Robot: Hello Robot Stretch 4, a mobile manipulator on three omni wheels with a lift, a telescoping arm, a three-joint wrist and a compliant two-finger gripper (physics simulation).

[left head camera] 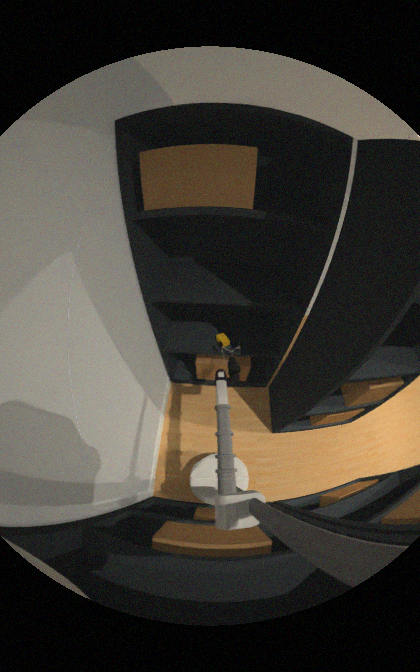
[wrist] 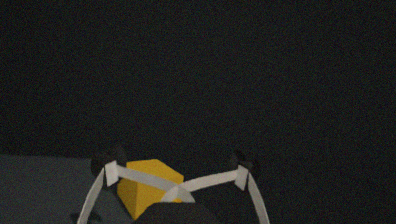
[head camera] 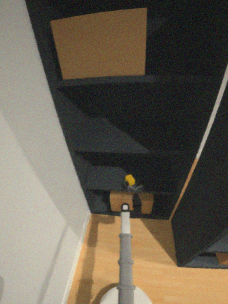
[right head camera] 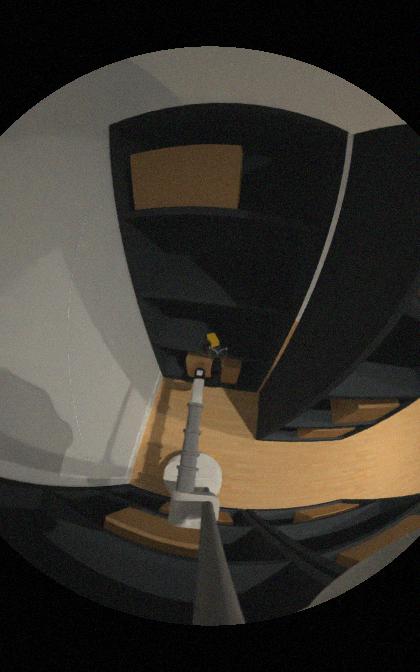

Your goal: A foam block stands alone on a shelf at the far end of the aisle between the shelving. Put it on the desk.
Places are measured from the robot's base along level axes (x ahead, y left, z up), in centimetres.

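Pixels of known places: gripper, between the fingertips: (wrist: pixel 178 160) (head camera: pixel 134 181).
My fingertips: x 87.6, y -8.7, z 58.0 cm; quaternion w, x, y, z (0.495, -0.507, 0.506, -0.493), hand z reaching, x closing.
Ahead of a thing's pixels: the offset from my fingertips to its top centre. Level surfaces: height alone.
The yellow foam block {dx +6.3, dy +4.0, dz -2.9 cm} (head camera: pixel 130 179) (left head camera: pixel 223 340) (right head camera: pixel 213 340) (wrist: pixel 154 167) sits on a dark shelf {dz -7.5 cm} (head camera: pixel 105 182) (left head camera: pixel 185 337) (right head camera: pixel 175 332) (wrist: pixel 45 185) low in the unit at the aisle's end. My gripper (head camera: pixel 133 188) (left head camera: pixel 231 349) (right head camera: pixel 218 350) (wrist: pixel 178 160) is open and empty, close to the block at the shelf's front. In the wrist view the block shows left of the middle between the fingertips, partly hidden behind the finger strips and the dark gripper body. I cannot tell whether a finger touches it. The desk does not show in these views.
Cardboard boxes (head camera: pixel 121 200) (head camera: pixel 147 202) stand on the bottom shelf beneath my wrist. A large box {dx +14.3, dy +18.0, dz +111.0 cm} (head camera: pixel 102 45) (left head camera: pixel 200 177) (right head camera: pixel 187 177) stands on an upper shelf. A white wall (head camera: pixel 30 150) runs along the left. A dark shelving side (head camera: pixel 200 200) bounds the right, with more shelving behind.
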